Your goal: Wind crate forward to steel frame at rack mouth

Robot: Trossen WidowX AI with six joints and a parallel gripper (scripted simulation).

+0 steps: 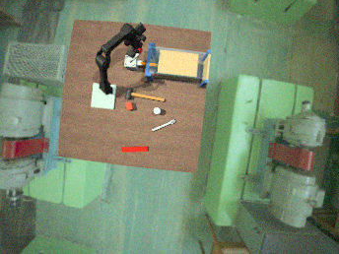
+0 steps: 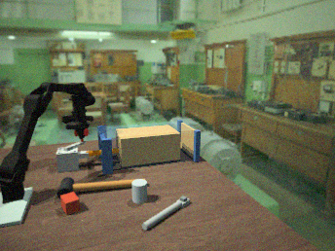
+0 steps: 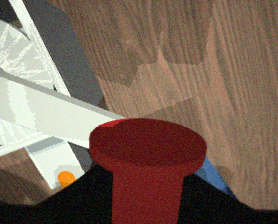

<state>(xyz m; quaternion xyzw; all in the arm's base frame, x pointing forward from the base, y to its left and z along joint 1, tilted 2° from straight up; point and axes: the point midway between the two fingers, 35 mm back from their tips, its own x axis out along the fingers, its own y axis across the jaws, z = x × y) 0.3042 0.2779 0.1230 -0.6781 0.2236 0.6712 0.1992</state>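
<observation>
My gripper tip is now 3 cm past the winch handle, 2 cm to the left of it and 1 cm above it. The rest, counted from my gripper tip: red knob (2 cm above); winch (10 cm behind, 7 cm to the right, 8 cm below); blue steel frame (8 cm ahead, 9 cm to the right, 1 cm below).
</observation>
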